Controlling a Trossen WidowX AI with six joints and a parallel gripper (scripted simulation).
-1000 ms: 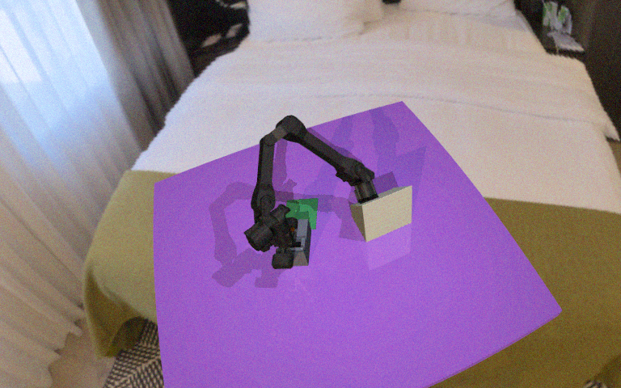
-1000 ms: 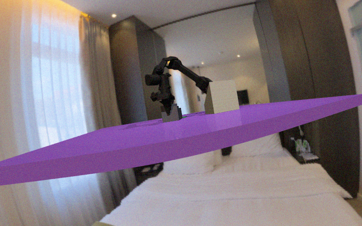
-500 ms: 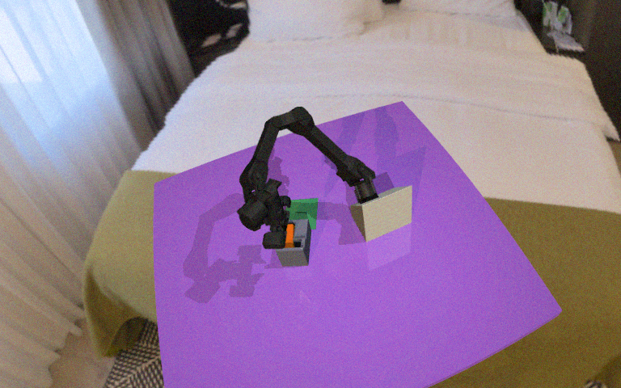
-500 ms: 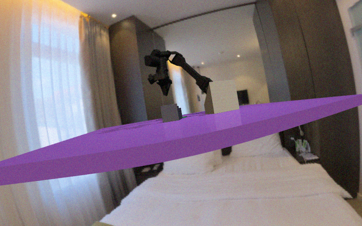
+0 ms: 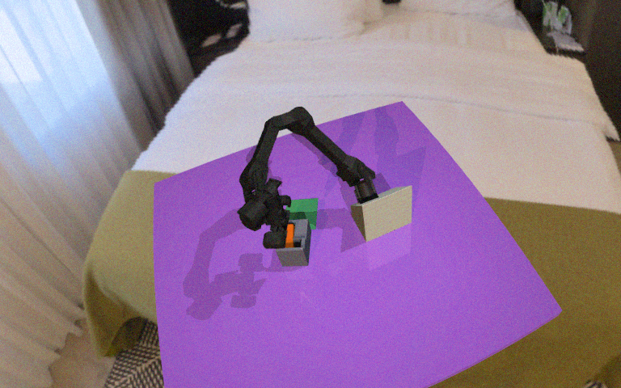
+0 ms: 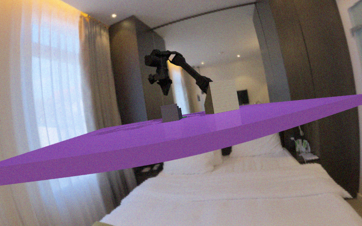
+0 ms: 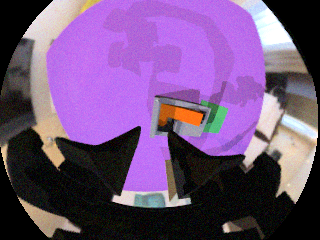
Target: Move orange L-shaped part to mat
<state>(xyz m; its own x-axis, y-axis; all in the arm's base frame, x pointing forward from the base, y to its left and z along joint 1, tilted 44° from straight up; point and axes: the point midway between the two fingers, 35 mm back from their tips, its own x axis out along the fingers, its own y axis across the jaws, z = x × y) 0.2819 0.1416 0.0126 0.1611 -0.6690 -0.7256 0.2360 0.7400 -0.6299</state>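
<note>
My gripper tip is 10 cm above the orange L-shaped part, 4 cm to the left of it and 2 cm past it. The rest, counted from my gripper tip: green mat 22 cm to the right, 16 cm below, 6 cm behind.
</note>
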